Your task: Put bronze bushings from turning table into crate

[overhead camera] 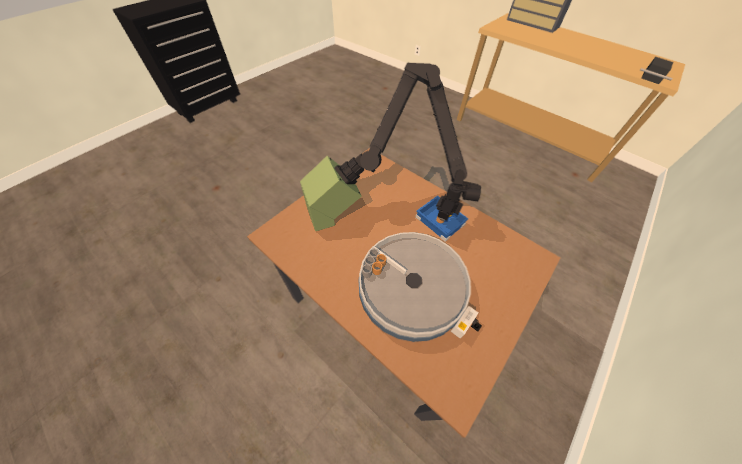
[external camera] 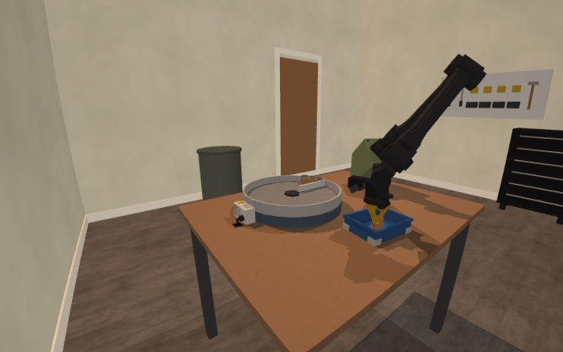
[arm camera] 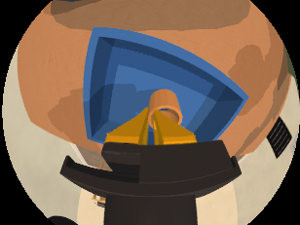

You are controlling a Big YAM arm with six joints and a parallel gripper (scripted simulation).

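Right now the blue crate is 20 mm behind my hand, 10 mm to the right of it and 10 mm below it. From my hand the other things lie so: grey turning table 120 mm ahead, 350 mm to the right, 10 mm above.
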